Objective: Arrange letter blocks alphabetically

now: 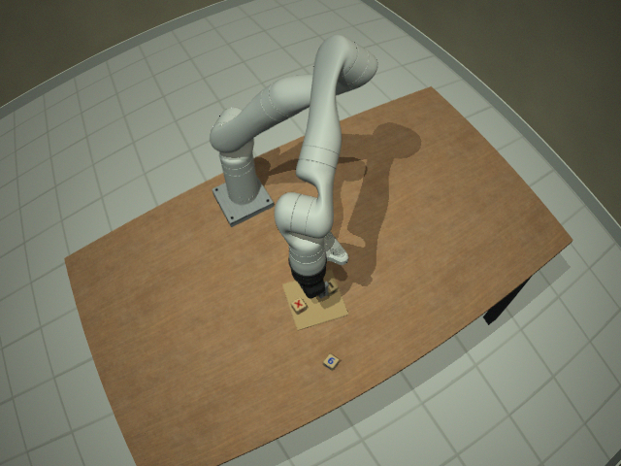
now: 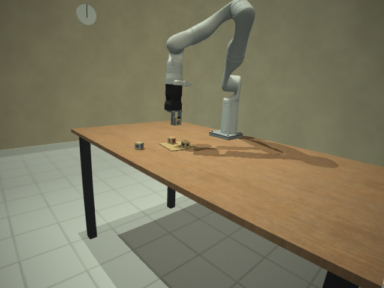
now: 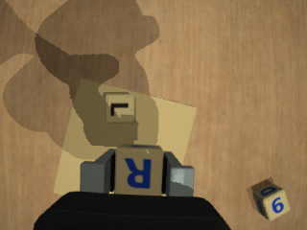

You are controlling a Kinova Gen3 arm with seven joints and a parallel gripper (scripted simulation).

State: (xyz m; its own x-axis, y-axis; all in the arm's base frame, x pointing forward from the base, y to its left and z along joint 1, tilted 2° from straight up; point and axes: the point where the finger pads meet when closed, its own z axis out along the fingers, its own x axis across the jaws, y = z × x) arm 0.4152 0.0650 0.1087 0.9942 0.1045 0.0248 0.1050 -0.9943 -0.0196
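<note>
Right now the mat is 120 mm below my hand, 20 mm behind it and 10 mm to the right of it. Round my hand: block: 160 mm ahead, 110 mm below, 40 mm to the right.
</note>
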